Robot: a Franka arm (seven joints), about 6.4 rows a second.
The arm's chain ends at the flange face. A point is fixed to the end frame.
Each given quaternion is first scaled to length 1.
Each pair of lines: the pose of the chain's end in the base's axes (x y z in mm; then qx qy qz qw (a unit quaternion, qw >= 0)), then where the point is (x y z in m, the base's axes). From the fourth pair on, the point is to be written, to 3 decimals.
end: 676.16, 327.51, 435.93, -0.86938, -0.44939, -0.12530, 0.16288
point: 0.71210 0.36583 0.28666
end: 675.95, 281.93, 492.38, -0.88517, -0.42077, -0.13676, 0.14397
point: 0.71798 0.31436 0.34330
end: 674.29, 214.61, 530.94, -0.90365, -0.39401, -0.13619, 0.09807
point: 0.72191 0.23172 0.38100
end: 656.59, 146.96, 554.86, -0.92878, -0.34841, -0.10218, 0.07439
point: 0.696 0.150 0.402
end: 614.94, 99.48, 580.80, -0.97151, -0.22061, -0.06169, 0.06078
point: 0.639 0.089 0.425
